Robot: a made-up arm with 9 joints.
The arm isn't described. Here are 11 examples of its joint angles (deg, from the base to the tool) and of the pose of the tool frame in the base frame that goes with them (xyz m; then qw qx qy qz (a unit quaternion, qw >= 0)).
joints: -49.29 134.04 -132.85 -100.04 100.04 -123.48 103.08 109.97 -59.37
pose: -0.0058 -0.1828 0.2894 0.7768 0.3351 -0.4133 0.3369
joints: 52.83 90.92 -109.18 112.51 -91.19 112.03 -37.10 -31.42 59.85
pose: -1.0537 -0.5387 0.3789 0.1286 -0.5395 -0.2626 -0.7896
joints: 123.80 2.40 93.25 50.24 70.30 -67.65 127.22 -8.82 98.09
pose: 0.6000 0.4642 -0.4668 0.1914 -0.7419 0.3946 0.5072
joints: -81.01 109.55 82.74 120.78 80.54 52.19 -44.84 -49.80 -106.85
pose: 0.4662 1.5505 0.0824 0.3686 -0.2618 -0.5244 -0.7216
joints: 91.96 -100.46 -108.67 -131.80 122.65 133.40 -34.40 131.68 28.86
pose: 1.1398 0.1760 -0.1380 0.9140 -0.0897 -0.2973 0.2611
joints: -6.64 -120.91 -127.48 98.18 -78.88 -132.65 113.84 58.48 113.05
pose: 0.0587 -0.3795 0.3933 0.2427 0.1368 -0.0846 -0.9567
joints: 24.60 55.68 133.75 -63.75 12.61 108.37 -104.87 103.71 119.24
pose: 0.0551 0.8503 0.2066 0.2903 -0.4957 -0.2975 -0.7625
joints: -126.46 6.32 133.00 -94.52 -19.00 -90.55 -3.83 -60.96 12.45
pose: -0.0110 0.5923 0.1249 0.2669 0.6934 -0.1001 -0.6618
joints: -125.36 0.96 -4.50 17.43 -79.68 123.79 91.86 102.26 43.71
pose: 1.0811 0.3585 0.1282 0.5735 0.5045 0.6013 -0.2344
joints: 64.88 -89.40 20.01 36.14 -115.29 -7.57 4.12 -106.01 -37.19
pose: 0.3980 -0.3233 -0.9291 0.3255 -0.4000 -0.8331 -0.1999
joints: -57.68 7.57 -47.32 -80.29 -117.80 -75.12 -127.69 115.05 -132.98
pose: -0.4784 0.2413 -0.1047 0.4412 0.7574 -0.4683 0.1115
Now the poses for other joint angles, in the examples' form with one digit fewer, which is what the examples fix.
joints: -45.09 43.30 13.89 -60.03 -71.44 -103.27 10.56 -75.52 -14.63
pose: 0.284 -0.128 0.135 0.485 0.464 -0.722 0.167
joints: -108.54 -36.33 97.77 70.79 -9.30 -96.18 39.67 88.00 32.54
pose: 0.040 0.198 0.832 0.514 0.284 0.014 0.809
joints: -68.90 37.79 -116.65 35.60 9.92 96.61 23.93 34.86 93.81
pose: 1.406 -0.298 0.637 0.907 -0.057 0.368 -0.197
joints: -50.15 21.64 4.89 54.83 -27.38 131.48 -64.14 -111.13 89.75
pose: 1.057 0.643 0.599 0.877 0.378 0.263 0.135
